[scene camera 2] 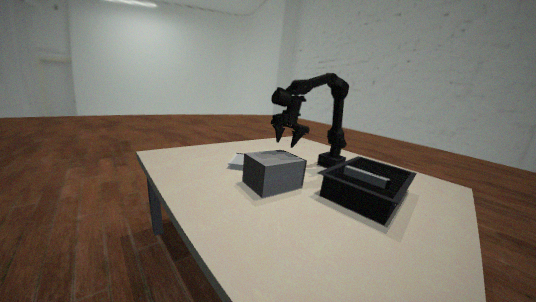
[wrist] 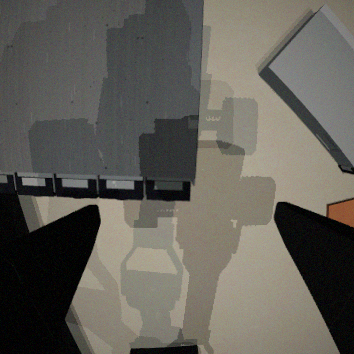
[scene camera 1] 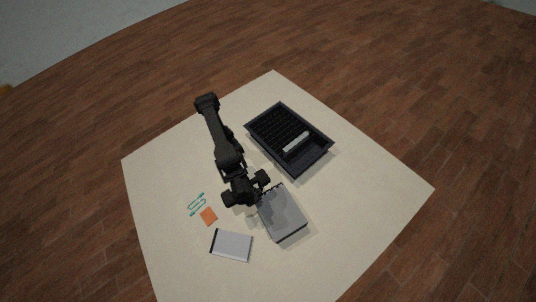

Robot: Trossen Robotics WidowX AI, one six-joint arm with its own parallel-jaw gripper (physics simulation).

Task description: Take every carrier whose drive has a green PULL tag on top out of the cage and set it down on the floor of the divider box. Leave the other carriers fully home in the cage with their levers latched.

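Where they show: gripper, fingertip midpoint: (scene camera 2: pixel 284 144) (wrist: pixel 188 211); arm's base, origin of the base link: (scene camera 2: pixel 334 155).
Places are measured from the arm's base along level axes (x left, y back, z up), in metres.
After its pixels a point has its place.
Observation:
The grey cage (scene camera 1: pixel 287 220) @(x 0.015, y -0.518, z 0.058 m) (scene camera 2: pixel 284 175) @(x 0.084, y -0.482, z 0.011 m) (wrist: pixel 50 90) @(x 0.026, y -0.433, z 0.058 m) stands on the table. Its row of dark carrier fronts (wrist: pixel 120 187) @(x -0.009, y -0.372, z 0.055 m) with pale windows shows along the cage's near edge in the wrist view. The levers' state and any green PULL tags cannot be made out. The black divider box (scene camera 1: pixel 269 151) @(x 0.144, y -0.202, z 0.031 m) (scene camera 2: pixel 350 202) @(x 0.289, y -0.358, z -0.035 m) stands apart from the cage, with narrow slots and an open compartment. A light grey bar (scene camera 1: pixel 296 142) @(x 0.273, y -0.254, z 0.050 m) (scene camera 2: pixel 366 177) @(x 0.286, y -0.260, z 0.036 m) lies across its inside. My gripper (scene camera 1: pixel 245 189) @(x -0.048, y -0.364, z 0.080 m) (scene camera 2: pixel 286 143) @(x -0.048, y -0.364, z 0.080 m) (wrist: pixel 188 211) @(x -0.048, y -0.364, z 0.080 m) is open and empty, pointing down above and in front of the cage's carrier end.
A flat silver case (scene camera 1: pixel 232 245) @(x -0.233, y -0.453, z -0.034 m) (scene camera 2: pixel 238 161) @(x -0.214, y -0.486, z -0.034 m) (wrist: pixel 315 80) @(x -0.196, y -0.454, z -0.034 m) lies beside the cage. An orange card (scene camera 1: pixel 208 216) @(x -0.276, y -0.270, z -0.055 m) (wrist: pixel 342 212) @(x -0.267, y -0.290, z -0.055 m) and a teal cable (scene camera 1: pixel 197 204) @(x -0.305, y -0.178, z -0.056 m) lie nearby. The arm's base (scene camera 2: pixel 331 160) @(x 0.024, y -0.066, z -0.011 m) stands close to the divider box. A dark edge shows at the wrist view's bottom.

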